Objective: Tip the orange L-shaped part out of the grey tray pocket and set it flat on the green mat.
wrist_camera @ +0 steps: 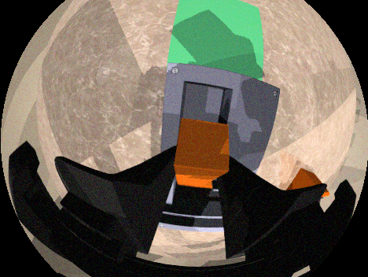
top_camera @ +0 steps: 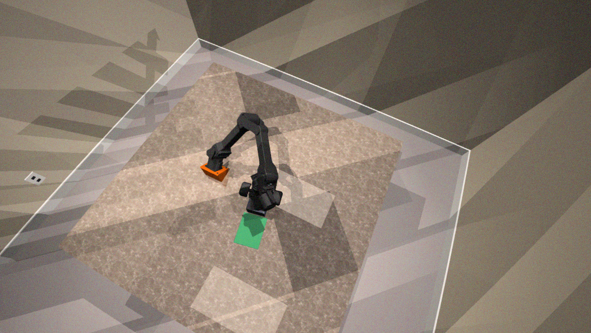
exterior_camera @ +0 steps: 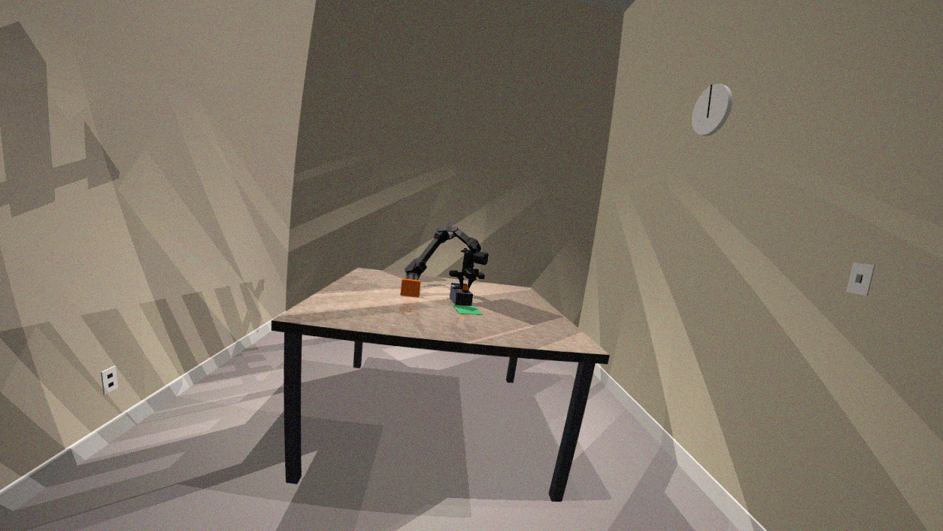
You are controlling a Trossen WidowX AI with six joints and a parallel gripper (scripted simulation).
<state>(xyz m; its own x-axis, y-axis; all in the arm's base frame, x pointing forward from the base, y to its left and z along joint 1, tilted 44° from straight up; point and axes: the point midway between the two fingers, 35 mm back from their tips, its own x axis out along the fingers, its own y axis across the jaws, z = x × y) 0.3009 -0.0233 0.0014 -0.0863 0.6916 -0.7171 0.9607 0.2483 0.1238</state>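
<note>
Right now the green mat is 20 mm ahead of my gripper tip, 140 mm to the right of it and 80 mm below it. Round my gripper tip: orange L-shaped part 20 mm behind, 30 mm to the left, 30 mm below.
</note>
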